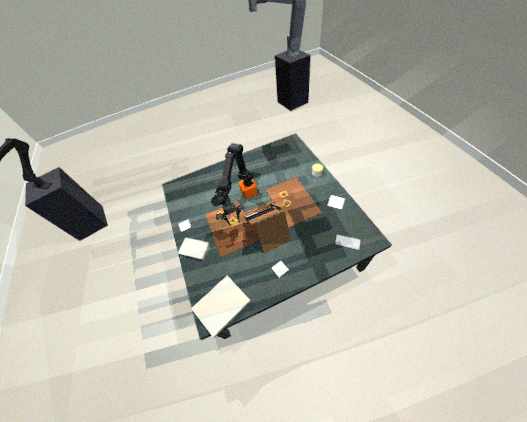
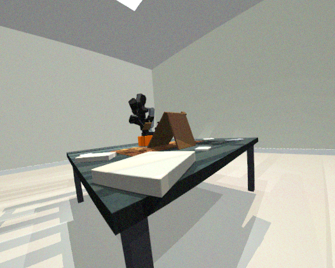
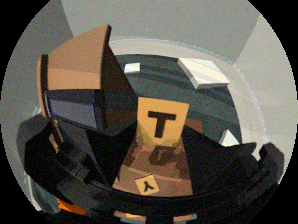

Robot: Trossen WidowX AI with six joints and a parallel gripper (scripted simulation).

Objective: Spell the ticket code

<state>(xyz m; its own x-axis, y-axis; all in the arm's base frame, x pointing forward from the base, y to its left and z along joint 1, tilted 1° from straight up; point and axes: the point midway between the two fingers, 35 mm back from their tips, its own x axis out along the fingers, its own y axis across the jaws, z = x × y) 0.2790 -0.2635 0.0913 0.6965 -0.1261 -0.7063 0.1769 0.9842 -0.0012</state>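
Right now my gripper tip is 14 cm to the right of the white ticket, 7 cm above it and 4 cm past it. Round my gripper tip: yellow letter tile (42 cm to the left, 16 cm below, 3 cm behind); flat white slab (31 cm to the right, 16 cm below, 11 cm behind); mat (23 cm to the left, 17 cm below, 10 cm behind).
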